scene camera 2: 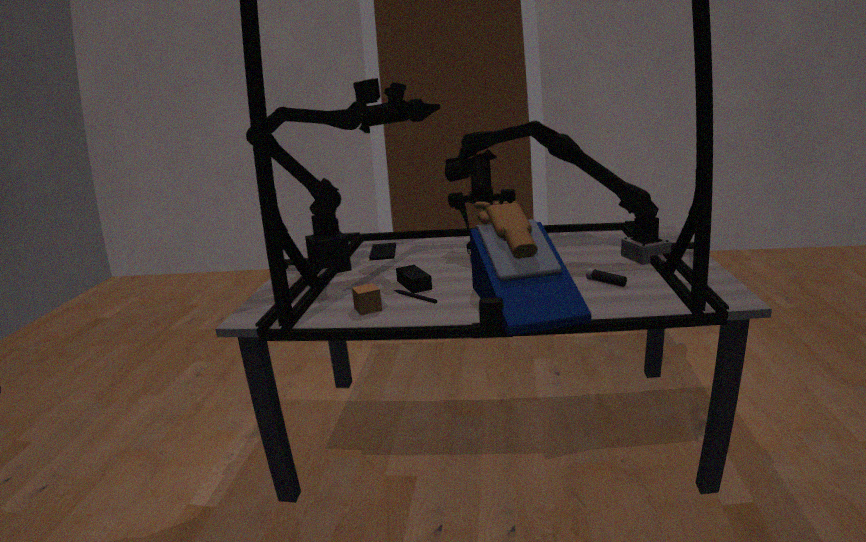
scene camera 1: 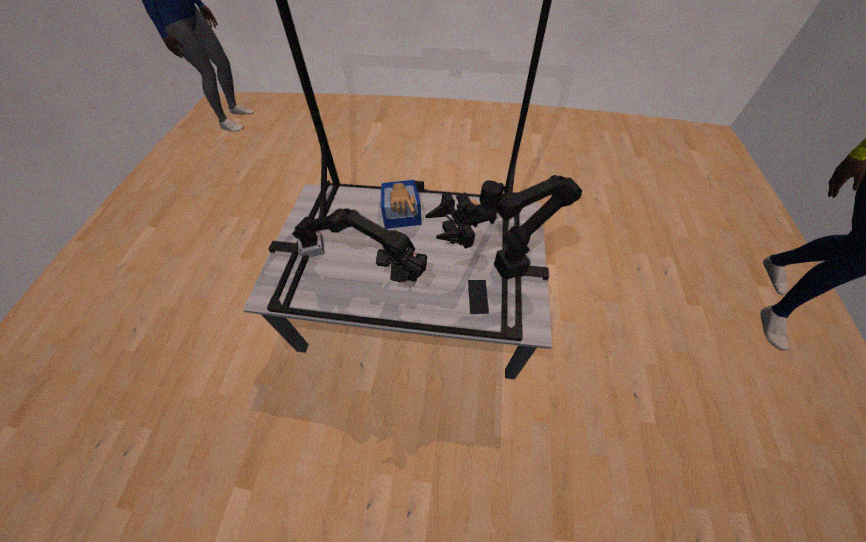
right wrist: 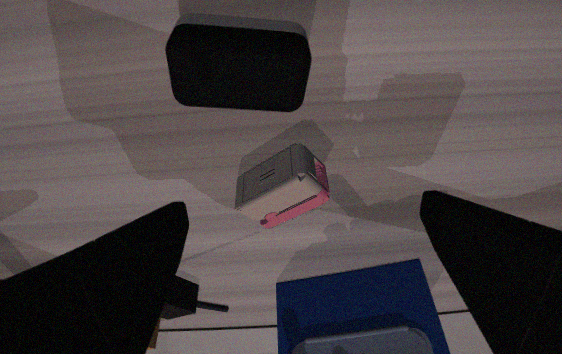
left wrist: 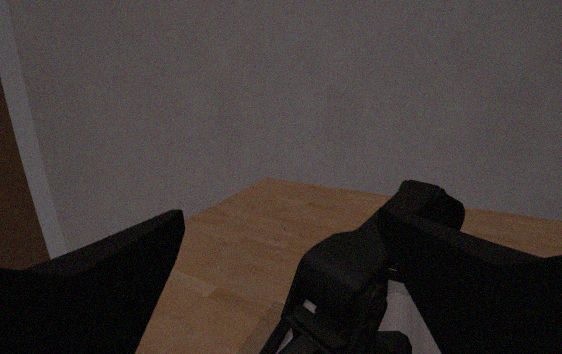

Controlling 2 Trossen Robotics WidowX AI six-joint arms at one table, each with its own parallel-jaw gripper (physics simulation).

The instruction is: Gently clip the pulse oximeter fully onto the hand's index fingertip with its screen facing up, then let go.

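Frame: origin at the left arm's base, x ahead, y left, z up, level; centimetres.
Seen in the pictures: left gripper, fingertip midpoint: [scene camera 2: 433,106] [scene camera 1: 430,226] [left wrist: 282,218]; right gripper, fingertip midpoint: [right wrist: 304,208]; left arm's base, origin of the base link: [scene camera 2: 325,236] [scene camera 1: 513,256]; right arm's base, origin of the base link: [scene camera 2: 646,240] [scene camera 1: 309,241].
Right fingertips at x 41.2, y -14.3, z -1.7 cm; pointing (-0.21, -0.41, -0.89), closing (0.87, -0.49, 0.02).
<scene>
Pixels of each thing's middle, then the offset from my right fingertips to it.
- pulse oximeter, body centre: [right wrist: 281,188] dx -4.1, dy -5.6, dz -6.2 cm
- black rounded block, body centre: [right wrist: 240,63] dx -0.8, dy +3.0, dz -6.2 cm
- black box, body centre: [right wrist: 147,290] [scene camera 2: 413,278] [scene camera 1: 452,231] dx -26.4, dy -12.9, dz -6.0 cm
- pen, body centre: [right wrist: 181,301] [scene camera 2: 414,295] dx -29.5, dy -20.8, dz -7.3 cm
- wooden cube, body centre: [scene camera 2: 366,299] dx -41.1, dy -22.3, dz -5.3 cm
- dark cylinder, body centre: [scene camera 2: 606,277] dx +12.2, dy -38.6, dz -6.5 cm
- black slab, body centre: [scene camera 2: 383,251] [scene camera 1: 478,296] dx -23.1, dy +21.1, dz -7.4 cm
The pulse oximeter [right wrist: 282,185], with a grey face, a pale body and a pink lower half, lies on the table. It shows in the right wrist view between the spread fingertips and farther off. My right gripper [right wrist: 304,208] [scene camera 1: 403,265] is open and empty, pointing down above it; its body hides the oximeter in scene camera 1. The tan hand [scene camera 1: 401,199] [scene camera 2: 508,223] lies on the sloping blue stand [scene camera 1: 402,221] [scene camera 2: 542,311] [right wrist: 350,285]. The index fingertip is too small to make out. My left gripper [left wrist: 282,218] [scene camera 2: 437,107] is open and empty, raised well above the table.
A black rounded block [right wrist: 239,65] lies beyond the oximeter. A black box [scene camera 2: 413,278] [right wrist: 184,298], a pen [scene camera 2: 416,295] [right wrist: 214,306] and a wooden cube [scene camera 2: 367,299] lie beside the stand. A dark cylinder [scene camera 2: 607,277] lies on its other side. A black slab [scene camera 1: 478,296] [scene camera 2: 382,250] lies near the left arm's base.
</scene>
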